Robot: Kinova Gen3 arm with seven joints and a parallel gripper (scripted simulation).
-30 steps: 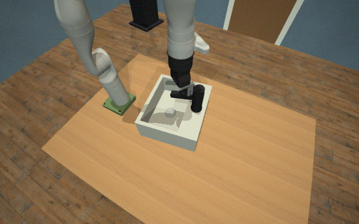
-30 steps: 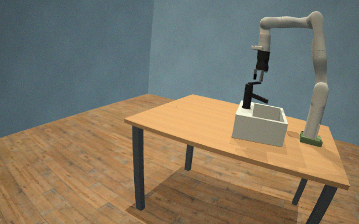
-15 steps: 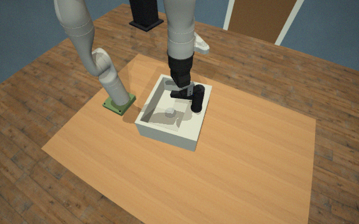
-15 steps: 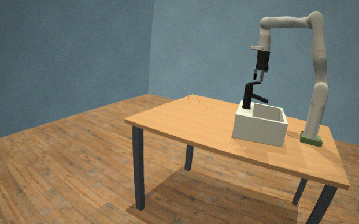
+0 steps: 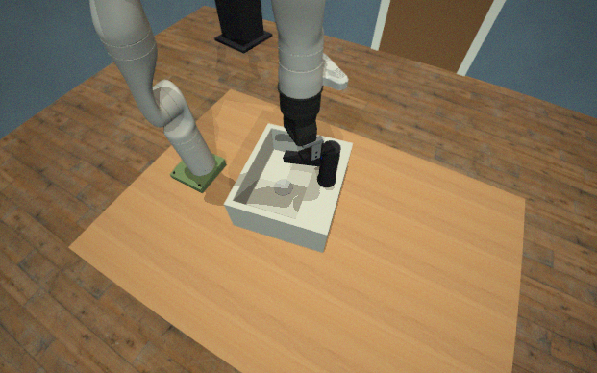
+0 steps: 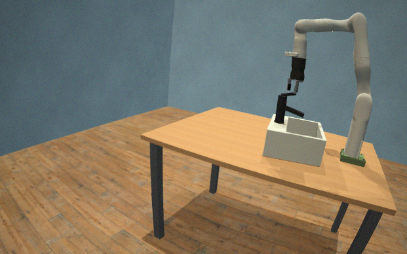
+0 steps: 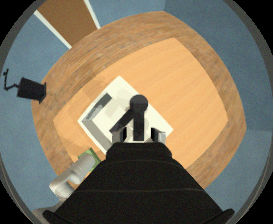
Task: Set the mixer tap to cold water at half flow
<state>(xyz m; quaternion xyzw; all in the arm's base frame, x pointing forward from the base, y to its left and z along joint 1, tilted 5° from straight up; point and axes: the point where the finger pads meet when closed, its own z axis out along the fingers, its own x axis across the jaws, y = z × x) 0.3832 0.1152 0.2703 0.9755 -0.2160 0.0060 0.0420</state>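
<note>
The lever lies 10 mm ahead of my hand, 20 mm to the left of it and 30 mm below it. Also, from my hand: black mixer tap 10 mm ahead, 40 mm to the left, 80 mm below; white basin 80 mm behind, 20 mm to the left, 270 mm below.
</note>
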